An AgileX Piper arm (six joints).
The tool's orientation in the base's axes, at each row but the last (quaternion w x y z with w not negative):
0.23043, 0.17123, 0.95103, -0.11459
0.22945, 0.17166, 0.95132, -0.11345
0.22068, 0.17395, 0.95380, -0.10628
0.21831, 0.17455, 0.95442, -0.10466
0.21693, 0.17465, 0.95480, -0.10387
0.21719, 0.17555, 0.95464, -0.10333
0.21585, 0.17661, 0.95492, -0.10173
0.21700, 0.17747, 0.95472, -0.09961
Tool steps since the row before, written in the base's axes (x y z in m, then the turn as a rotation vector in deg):
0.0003, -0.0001, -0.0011, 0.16, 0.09, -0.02
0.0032, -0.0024, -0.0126, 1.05, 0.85, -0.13
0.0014, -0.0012, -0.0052, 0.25, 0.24, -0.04
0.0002, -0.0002, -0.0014, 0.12, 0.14, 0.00
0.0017, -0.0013, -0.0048, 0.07, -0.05, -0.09
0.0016, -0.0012, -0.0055, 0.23, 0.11, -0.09
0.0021, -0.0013, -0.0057, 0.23, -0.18, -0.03
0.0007, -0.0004, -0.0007, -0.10, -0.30, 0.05
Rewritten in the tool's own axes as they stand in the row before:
0.0002, 0.0002, 0.0011, -0.10, 0.15, 0.05
0.0027, 0.0007, 0.0129, -0.58, 1.19, 0.28
0.0009, 0.0001, 0.0054, -0.12, 0.32, 0.06
0.0004, 0.0001, 0.0014, -0.06, 0.17, 0.01
0.0004, 0.0000, 0.0052, -0.03, -0.01, 0.12
0.0008, 0.0002, 0.0058, -0.12, 0.20, 0.14
0.0004, 0.0003, 0.0062, -0.23, -0.07, 0.16
-0.0004, 0.0000, 0.0010, -0.03, -0.32, 0.00

